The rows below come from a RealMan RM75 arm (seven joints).
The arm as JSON. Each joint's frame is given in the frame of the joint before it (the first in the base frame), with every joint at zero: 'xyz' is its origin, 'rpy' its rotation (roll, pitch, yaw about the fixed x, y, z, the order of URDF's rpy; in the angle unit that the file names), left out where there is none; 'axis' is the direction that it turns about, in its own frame. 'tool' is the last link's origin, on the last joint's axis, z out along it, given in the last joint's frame.
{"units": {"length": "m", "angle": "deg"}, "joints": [
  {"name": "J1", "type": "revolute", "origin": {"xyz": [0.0, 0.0, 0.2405]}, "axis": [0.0, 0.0, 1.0]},
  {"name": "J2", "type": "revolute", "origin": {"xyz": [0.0, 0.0, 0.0]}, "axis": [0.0, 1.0, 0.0]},
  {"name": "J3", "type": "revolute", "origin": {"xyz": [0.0, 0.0, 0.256]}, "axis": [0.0, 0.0, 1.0]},
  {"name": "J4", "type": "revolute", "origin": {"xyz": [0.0, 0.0, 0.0]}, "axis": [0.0, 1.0, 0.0]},
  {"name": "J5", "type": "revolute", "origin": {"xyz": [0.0, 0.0, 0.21]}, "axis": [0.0, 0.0, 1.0]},
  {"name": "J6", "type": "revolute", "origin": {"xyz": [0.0, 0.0, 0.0]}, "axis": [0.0, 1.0, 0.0]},
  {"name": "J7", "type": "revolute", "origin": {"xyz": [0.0, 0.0, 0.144]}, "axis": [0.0, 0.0, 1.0]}
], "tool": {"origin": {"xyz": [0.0, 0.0, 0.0]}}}
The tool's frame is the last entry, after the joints.
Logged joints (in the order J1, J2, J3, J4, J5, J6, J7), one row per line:
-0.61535, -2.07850, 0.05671, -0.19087, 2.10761, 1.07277, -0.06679
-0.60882, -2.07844, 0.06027, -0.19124, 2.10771, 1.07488, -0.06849
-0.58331, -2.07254, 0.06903, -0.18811, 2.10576, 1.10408, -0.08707
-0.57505, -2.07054, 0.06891, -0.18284, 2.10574, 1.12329, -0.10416
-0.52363, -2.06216, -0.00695, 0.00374, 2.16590, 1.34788, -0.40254
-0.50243, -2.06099, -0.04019, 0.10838, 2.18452, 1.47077, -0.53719
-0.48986, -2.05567, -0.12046, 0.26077, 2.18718, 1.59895, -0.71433
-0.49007, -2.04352, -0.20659, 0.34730, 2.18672, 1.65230, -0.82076
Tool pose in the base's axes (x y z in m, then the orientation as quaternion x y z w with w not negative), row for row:
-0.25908, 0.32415, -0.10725, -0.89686, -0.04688, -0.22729, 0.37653
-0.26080, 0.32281, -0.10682, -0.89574, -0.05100, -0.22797, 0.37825
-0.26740, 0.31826, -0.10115, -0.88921, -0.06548, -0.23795, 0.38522
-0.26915, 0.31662, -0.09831, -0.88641, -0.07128, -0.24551, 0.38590
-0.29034, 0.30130, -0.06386, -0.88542, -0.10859, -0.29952, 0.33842
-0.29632, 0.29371, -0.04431, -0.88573, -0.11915, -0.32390, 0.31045
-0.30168, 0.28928, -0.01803, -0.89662, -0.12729, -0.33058, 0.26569
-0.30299, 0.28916, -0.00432, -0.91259, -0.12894, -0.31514, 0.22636
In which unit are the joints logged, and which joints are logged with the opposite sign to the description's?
The joints are logged in radians. Opposite sign: J3.
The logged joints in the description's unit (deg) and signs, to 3 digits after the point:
-35.257, -119.089, -3.249, -10.936, 120.757, 61.465, -3.827
-34.883, -119.086, -3.453, -10.957, 120.763, 61.586, -3.924
-33.421, -118.748, -3.955, -10.778, 120.651, 63.259, -4.989
-32.948, -118.633, -3.948, -10.476, 120.650, 64.360, -5.968
-30.002, -118.153, 0.398, 0.214, 124.097, 77.228, -23.064
-28.787, -118.086, 2.303, 6.210, 125.164, 84.269, -30.779
-28.067, -117.781, 6.902, 14.941, 125.316, 91.613, -40.928
-28.079, -117.085, 11.837, 19.899, 125.290, 94.670, -47.026

